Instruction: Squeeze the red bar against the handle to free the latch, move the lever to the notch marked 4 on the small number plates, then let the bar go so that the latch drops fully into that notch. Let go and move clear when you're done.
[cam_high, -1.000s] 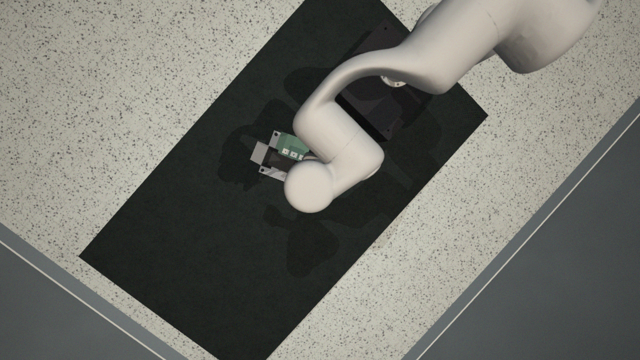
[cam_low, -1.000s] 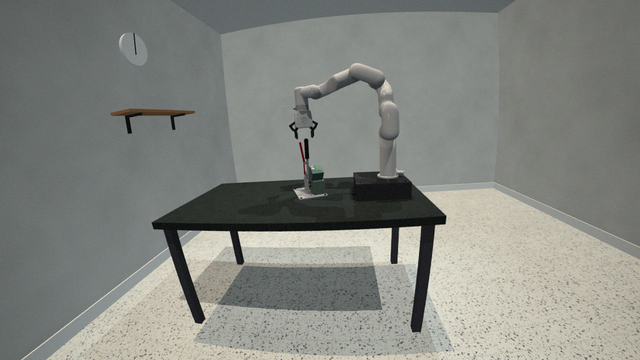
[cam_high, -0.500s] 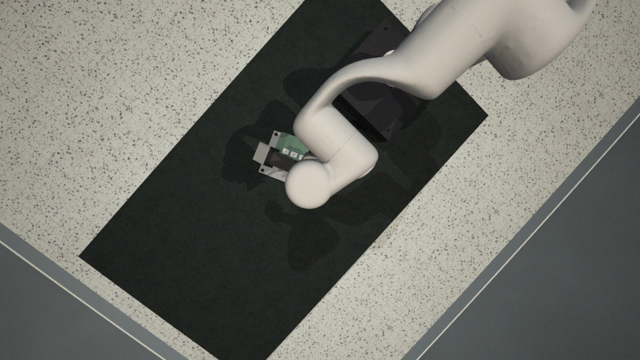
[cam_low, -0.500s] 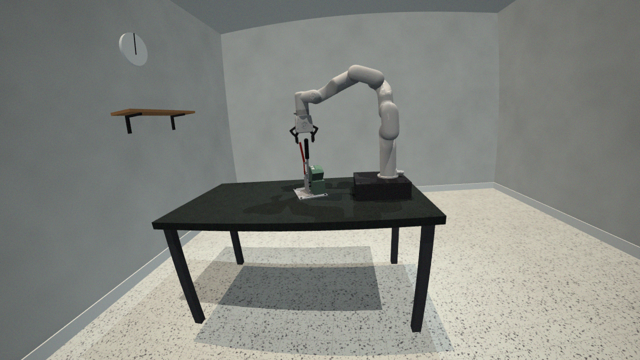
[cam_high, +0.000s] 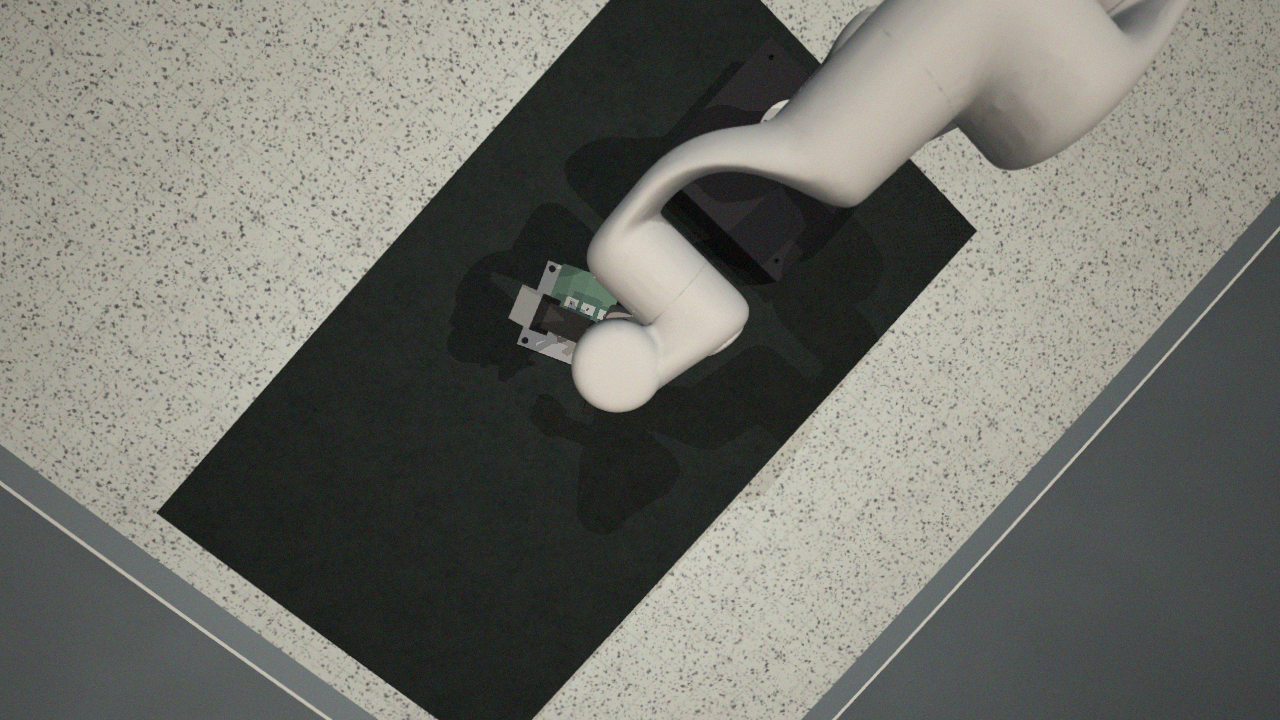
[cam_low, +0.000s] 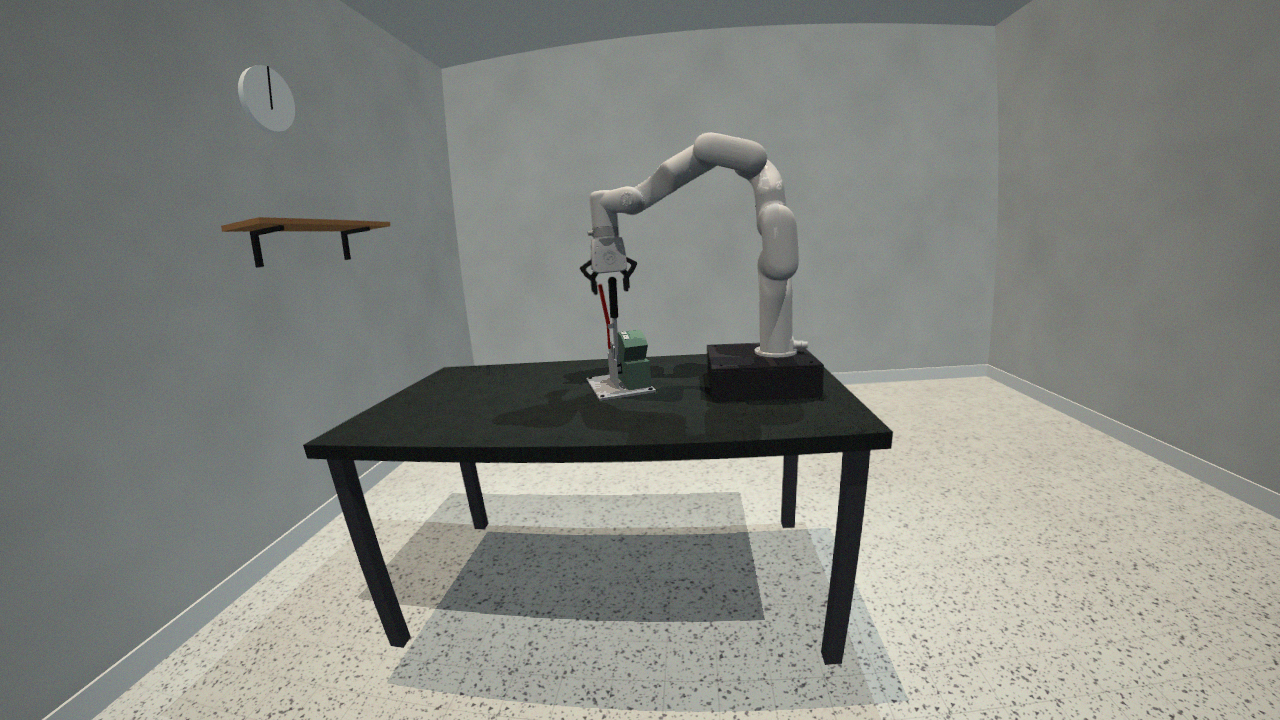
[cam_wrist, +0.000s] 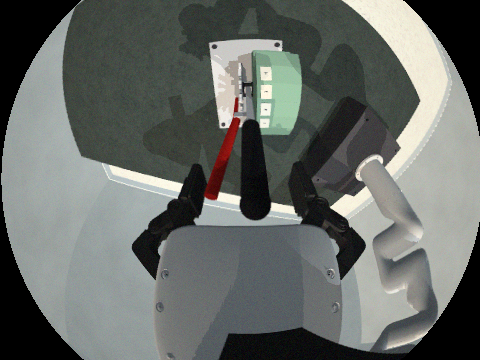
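Now: the red bar 11 cm below my hand and 2 cm ahead of it.
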